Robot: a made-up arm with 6 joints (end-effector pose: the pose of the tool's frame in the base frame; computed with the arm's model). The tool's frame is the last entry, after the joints.
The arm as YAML. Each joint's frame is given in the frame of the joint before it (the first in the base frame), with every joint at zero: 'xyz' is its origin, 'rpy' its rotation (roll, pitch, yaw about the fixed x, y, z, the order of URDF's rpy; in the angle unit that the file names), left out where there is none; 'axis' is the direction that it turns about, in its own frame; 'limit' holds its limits. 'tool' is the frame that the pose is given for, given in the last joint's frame.
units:
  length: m
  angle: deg
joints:
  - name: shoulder
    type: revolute
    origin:
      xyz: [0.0, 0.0, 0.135]
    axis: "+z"
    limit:
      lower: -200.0
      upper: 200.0
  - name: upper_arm
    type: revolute
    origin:
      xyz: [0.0, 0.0, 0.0]
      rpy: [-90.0, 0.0, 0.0]
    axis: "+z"
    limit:
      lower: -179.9
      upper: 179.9
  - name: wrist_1
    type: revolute
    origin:
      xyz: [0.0, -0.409, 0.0]
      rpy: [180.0, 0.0, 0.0]
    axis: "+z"
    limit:
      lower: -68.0
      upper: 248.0
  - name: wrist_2
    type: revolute
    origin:
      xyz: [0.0, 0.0, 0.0]
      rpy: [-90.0, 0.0, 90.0]
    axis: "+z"
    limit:
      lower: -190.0
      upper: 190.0
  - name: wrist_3
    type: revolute
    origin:
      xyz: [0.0, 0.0, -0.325]
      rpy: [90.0, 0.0, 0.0]
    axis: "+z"
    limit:
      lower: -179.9
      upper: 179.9
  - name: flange
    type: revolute
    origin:
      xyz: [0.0, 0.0, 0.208]
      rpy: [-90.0, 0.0, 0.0]
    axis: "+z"
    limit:
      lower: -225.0
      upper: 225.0
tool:
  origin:
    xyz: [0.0, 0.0, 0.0]
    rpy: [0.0, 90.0, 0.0]
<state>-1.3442 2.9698 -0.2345 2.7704 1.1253 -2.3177</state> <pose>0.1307 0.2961 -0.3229 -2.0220 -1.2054 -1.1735</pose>
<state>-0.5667 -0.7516 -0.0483 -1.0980 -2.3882 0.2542</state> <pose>0.0237 -0.1274 0.5028 0.2250 1.2413 0.9241</pose>
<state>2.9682 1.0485 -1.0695 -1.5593 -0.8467 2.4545</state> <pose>-0.0072 0.0037 0.1697 1.5097 -0.4535 -1.4596</pose>
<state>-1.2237 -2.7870 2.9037 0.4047 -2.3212 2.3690</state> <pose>-0.1208 -0.2280 -0.3621 0.4192 1.2621 1.8450</pose>
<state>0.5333 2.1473 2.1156 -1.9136 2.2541 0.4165</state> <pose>0.5341 0.3965 -0.2940 0.8641 -0.6342 -1.7210</pose>
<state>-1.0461 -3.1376 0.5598 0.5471 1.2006 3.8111</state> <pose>-0.2643 0.1020 -0.5374 -2.5094 -0.0618 1.5053</pose>
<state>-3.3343 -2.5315 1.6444 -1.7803 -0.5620 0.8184</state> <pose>0.5564 -0.1526 -0.3756 -1.9502 1.4015 0.8825</pose>
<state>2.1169 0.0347 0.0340 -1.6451 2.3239 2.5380</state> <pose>-0.1893 0.2817 0.3361 -1.0089 0.1548 -0.1627</pose>
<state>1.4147 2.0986 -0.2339 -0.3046 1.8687 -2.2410</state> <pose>0.2091 0.0520 -0.2631 1.5335 1.2516 0.2808</pose>
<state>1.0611 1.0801 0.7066 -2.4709 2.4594 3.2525</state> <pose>0.1584 0.6173 0.0888 -1.7266 2.0018 -0.3610</pose>
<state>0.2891 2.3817 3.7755 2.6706 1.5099 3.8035</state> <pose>0.1830 0.2478 0.1751 -0.5893 -0.1319 0.7671</pose>
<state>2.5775 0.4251 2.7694 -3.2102 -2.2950 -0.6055</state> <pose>-0.0530 -0.2120 0.7302 0.9047 1.3148 -0.8216</pose>
